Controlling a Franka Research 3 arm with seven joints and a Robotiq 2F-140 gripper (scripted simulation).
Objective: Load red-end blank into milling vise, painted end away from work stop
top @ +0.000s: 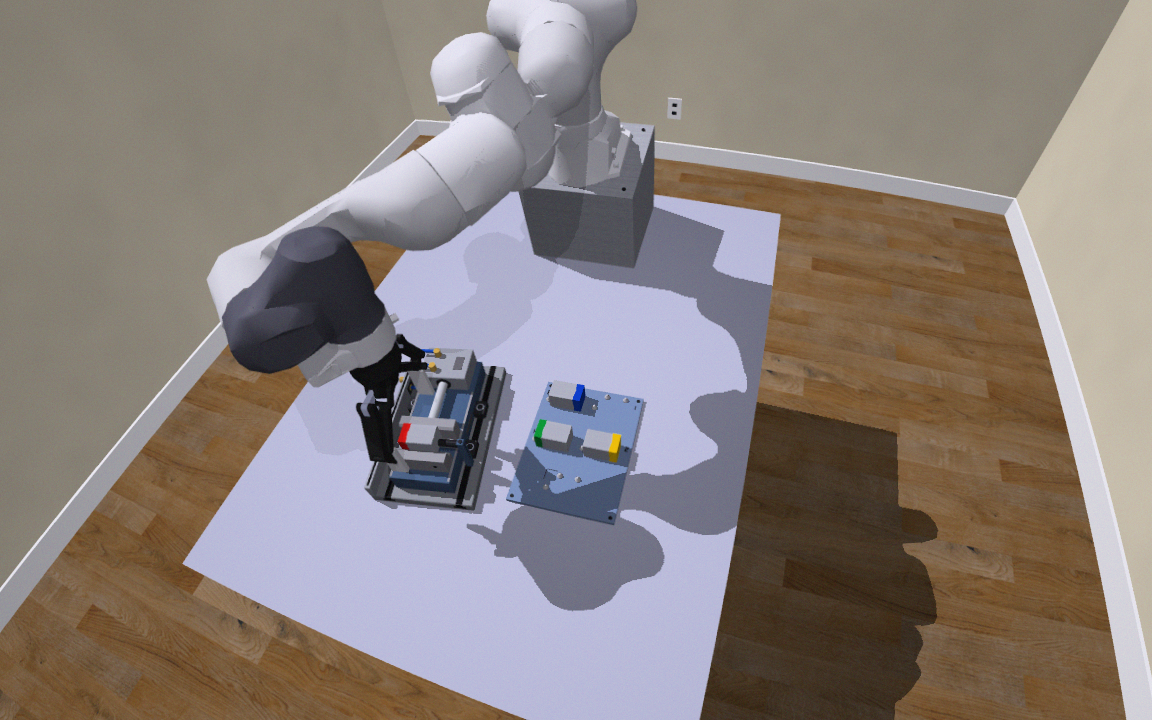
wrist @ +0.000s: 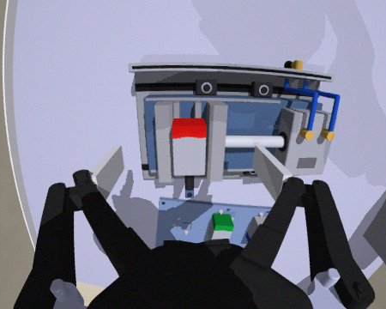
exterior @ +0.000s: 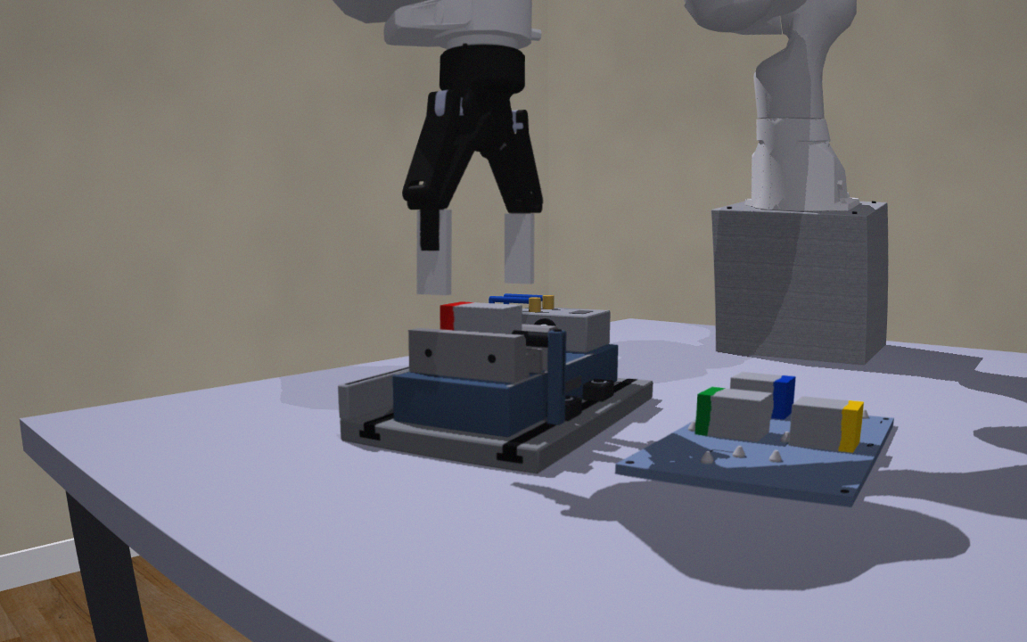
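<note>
Right now the red-ended blank is 40 mm below my hand. The rest, counted from my hand: hosed end block (160 mm behind, 50 mm to the right, 60 mm below); then fixed jaw (30 mm ahead, 10 mm to the left, 60 mm below); then blue work stop rod (20 mm behind, 70 mm to the left, 80 mm below).
</note>
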